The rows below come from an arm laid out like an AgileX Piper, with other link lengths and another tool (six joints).
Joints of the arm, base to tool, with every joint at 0 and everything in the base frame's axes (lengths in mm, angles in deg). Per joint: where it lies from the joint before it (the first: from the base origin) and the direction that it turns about. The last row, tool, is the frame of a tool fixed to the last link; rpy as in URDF.
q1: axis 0 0 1 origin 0.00 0.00 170.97
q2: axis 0 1 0 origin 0.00 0.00 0.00
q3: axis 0 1 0 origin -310.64 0.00 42.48
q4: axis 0.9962 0 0.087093 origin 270.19 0.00 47.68
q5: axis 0 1 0 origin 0.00 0.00 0.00
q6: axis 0.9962 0 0.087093 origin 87.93 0.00 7.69
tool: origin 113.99 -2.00 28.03 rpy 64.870 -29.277 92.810
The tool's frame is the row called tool.
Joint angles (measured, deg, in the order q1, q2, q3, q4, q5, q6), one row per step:
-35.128 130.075 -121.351 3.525 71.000 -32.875
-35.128 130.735 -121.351 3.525 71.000 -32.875
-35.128 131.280 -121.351 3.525 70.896 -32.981
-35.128 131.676 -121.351 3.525 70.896 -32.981
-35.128 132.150 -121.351 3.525 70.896 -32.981
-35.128 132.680 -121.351 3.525 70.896 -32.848
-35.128 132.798 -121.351 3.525 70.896 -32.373
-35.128 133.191 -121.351 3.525 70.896 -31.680
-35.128 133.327 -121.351 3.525 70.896 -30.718
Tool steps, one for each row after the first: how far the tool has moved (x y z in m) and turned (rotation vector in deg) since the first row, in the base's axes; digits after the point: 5 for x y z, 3 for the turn. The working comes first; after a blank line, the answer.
Tool pose at each row, in the base's axes (x y z in m, rotation vector in deg; the steps are taken from these numbers as rounded here):
0.48261 -0.31554 0.19554 130.572 71.166 25.571
0.48281 -0.31568 0.18890 131.154 71.446 25.256
0.48322 -0.31595 0.18353 131.476 71.753 25.048
0.48328 -0.31599 0.17954 131.825 71.921 24.857
0.48332 -0.31602 0.17477 132.243 72.122 24.628
0.48332 -0.31606 0.16943 132.797 72.187 24.359
0.48329 -0.31621 0.16825 133.214 71.666 24.260
0.48323 -0.31641 0.16430 134.012 70.993 24.001
0.48315 -0.31669 0.16294 134.753 69.883 23.842

0.00020 -0.00014 -0.00664 0.380 0.539 0.000
0.00061 -0.00041 -0.01201 0.608 0.911 0.096
0.00067 -0.00045 -0.01600 0.836 1.235 0.096
0.00071 -0.00048 -0.02077 1.109 1.622 0.096
0.00071 -0.00052 -0.02611 1.445 2.043 -0.033
0.00068 -0.00067 -0.02729 1.623 2.097 -0.493
0.00062 -0.00087 -0.03124 2.005 2.357 -1.165
0.00054 -0.00115 -0.03260 2.301 2.383 -2.099

